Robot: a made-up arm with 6 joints.
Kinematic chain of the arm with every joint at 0, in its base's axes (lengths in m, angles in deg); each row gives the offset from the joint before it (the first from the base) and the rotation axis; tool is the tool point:
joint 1: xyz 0 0 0.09 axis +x
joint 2: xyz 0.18 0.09 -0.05 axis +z
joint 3: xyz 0.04 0 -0.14 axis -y
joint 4: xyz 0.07 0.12 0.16 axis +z
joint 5: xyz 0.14 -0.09 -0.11 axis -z
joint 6: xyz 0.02 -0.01 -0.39 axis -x
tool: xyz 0.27 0 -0.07
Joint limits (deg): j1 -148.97..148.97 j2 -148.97..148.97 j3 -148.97..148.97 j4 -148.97..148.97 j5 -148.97..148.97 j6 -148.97..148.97
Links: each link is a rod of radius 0.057 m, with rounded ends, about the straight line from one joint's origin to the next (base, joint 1, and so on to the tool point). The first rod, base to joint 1, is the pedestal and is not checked.
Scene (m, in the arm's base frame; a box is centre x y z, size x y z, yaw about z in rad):
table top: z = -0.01
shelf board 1: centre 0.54 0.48 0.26 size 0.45 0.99 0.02 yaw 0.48
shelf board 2: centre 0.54 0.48 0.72 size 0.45 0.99 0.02 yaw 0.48
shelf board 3: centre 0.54 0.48 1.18 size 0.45 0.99 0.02 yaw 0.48
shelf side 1: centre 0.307 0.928 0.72 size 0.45 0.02 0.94 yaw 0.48
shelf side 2: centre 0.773 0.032 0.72 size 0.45 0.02 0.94 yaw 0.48
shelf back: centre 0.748 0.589 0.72 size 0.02 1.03 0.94 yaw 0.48
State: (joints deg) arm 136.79 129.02 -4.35 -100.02 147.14 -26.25
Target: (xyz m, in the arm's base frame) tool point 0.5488 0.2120 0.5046
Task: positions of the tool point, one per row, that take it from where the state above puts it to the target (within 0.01 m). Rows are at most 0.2 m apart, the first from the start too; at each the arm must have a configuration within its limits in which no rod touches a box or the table.
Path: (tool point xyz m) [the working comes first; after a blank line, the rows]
Joints at the target: 148.97 148.97 -22.66 -73.86 90.25 -27.60
Straight joint move there: clear.

1: 0.2328 0.5267 0.3649
2: 0.3753 0.4604 0.3876
3: 0.4866 0.3498 0.4372
4: 0.5488 0.2120 0.5046

